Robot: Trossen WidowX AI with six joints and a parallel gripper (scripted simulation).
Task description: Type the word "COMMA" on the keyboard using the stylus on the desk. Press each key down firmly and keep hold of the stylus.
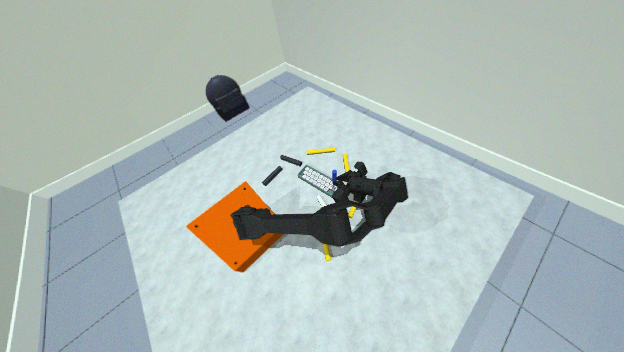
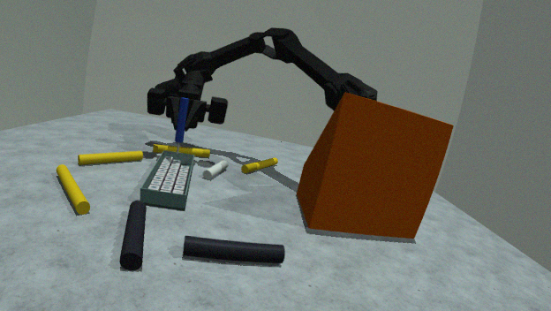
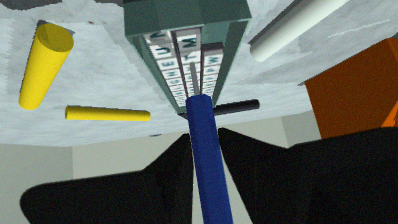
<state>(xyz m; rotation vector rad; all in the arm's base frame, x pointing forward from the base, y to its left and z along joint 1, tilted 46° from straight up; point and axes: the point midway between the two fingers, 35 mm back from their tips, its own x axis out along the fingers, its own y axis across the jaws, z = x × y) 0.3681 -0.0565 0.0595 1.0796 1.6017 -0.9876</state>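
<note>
The white rod is 80 mm behind my gripper tip, 30 mm to the right of it and 80 mm below it. From my gripper tip the other things lie so: blue stylus: 10 mm below; grey stylus tip: 50 mm below.
</note>
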